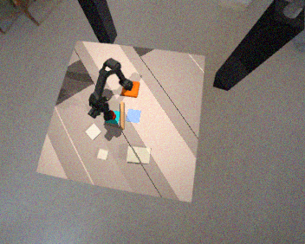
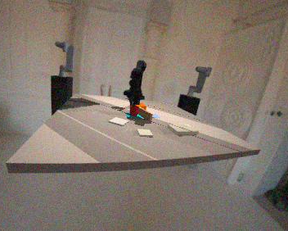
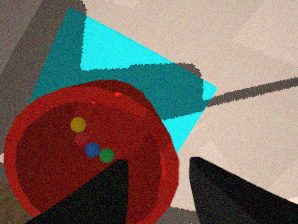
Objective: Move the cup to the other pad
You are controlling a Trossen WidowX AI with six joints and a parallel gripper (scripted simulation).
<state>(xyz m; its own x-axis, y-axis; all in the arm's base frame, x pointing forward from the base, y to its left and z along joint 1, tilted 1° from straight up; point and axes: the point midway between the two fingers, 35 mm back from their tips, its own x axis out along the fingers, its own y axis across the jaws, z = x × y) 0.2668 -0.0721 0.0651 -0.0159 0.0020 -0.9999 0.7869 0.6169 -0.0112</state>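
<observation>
My gripper tip is now 3 cm above the red cup, 2 cm to the right of it and 2 cm short of it. From my gripper tip the other things lie so: wooden bar (10 cm to the left, 6 cm below, 1 cm behind); then light blue pad (19 cm to the left, 8 cm below, 4 cm behind); then cyan pad (8 cm below, 2 cm to the left, 2 cm ahead).
</observation>
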